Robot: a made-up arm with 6 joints. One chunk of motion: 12 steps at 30 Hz.
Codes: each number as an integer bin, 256 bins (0 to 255) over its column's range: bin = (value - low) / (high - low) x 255, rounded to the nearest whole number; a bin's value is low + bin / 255 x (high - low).
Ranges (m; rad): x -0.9..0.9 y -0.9..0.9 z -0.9..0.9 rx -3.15..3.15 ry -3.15..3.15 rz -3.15..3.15
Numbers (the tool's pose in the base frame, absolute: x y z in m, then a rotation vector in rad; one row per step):
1: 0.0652 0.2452 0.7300 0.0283 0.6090 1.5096
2: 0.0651 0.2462 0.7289 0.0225 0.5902 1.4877
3: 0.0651 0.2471 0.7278 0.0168 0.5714 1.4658
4: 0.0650 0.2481 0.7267 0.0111 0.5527 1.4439
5: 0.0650 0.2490 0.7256 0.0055 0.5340 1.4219
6: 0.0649 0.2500 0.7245 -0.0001 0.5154 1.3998
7: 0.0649 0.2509 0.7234 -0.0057 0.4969 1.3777
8: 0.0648 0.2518 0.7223 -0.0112 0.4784 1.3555
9: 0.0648 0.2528 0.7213 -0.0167 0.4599 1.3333
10: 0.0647 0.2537 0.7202 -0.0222 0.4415 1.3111
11: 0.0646 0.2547 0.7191 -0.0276 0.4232 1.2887
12: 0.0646 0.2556 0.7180 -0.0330 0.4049 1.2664
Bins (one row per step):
1: 137 162 231 129 152 189
2: 137 162 231 128 151 188
3: 137 163 231 128 151 187
4: 137 163 230 128 150 186
5: 137 163 230 128 149 185
6: 137 163 230 127 148 184
7: 137 163 230 127 148 183
8: 137 163 230 127 147 182
9: 137 163 230 127 146 181
10: 137 163 230 127 145 181
11: 137 164 229 126 145 180
12: 137 164 229 126 144 179

